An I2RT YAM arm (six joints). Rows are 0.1 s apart.
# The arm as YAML. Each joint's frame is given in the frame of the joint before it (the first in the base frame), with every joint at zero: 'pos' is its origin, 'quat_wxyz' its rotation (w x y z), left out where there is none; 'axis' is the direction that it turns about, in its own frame. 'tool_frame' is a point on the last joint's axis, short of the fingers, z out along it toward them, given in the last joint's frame.
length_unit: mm
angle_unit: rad
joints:
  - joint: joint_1
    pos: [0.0, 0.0, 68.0]
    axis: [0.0, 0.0, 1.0]
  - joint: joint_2
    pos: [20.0, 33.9, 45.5]
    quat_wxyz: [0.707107, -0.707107, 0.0, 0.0]
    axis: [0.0, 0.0, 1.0]
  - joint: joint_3
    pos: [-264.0, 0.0, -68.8]
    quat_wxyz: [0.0, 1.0, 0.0, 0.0]
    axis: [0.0, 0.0, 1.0]
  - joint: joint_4
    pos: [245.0, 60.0, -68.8]
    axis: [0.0, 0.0, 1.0]
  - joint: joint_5
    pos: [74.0, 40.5, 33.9]
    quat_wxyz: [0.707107, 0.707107, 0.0, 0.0]
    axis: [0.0, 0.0, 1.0]
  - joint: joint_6
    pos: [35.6, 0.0, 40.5]
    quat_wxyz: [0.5, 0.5, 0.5, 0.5]
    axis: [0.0, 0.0, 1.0]
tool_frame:
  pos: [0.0, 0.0, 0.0]
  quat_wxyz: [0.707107, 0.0, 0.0, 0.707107]
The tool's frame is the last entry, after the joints.
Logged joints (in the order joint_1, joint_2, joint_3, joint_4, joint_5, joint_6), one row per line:
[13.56 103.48 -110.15 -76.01 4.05 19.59]
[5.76 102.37 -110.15 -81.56 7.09 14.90]
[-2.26 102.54 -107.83 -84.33 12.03 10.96]
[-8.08 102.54 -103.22 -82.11 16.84 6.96]
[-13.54 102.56 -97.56 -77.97 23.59 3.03]
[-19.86 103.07 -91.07 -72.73 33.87 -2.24]
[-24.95 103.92 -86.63 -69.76 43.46 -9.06]
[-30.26 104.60 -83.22 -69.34 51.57 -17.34]
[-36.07 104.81 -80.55 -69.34 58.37 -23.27]
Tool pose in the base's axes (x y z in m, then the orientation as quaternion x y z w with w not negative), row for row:
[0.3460 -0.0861 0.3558 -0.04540 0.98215 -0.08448 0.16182]
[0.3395 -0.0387 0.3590 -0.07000 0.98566 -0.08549 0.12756]
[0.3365 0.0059 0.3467 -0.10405 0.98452 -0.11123 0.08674]
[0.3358 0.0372 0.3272 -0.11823 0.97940 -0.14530 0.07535]
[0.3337 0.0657 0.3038 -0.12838 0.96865 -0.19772 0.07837]
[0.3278 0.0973 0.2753 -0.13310 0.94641 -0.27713 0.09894]
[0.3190 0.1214 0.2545 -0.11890 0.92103 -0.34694 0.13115]
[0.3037 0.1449 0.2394 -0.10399 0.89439 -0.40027 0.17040]
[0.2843 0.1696 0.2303 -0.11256 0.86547 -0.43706 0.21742]
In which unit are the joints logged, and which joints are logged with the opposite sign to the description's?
The joints are logged in degrees. Opposite sign: joint_1, joint_3, joint_6.
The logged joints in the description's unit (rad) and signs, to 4 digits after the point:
[-0.2367 1.8061 1.9225 -1.3266 0.0707 -0.3419]
[-0.1005 1.7867 1.9225 -1.4235 0.1237 -0.2601]
[0.0394 1.7897 1.8820 -1.4718 0.2100 -0.1913]
[0.1410 1.7897 1.8015 -1.4331 0.2939 -0.1215]
[0.2363 1.7900 1.7027 -1.3608 0.4117 -0.0529]
[0.3466 1.7989 1.5895 -1.2694 0.5911 0.0391]
[0.4355 1.8137 1.5120 -1.2175 0.7585 0.1581]
[0.5281 1.8256 1.4525 -1.2102 0.9001 0.3026]
[0.6295 1.8293 1.4059 -1.2102 1.0187 0.4061]

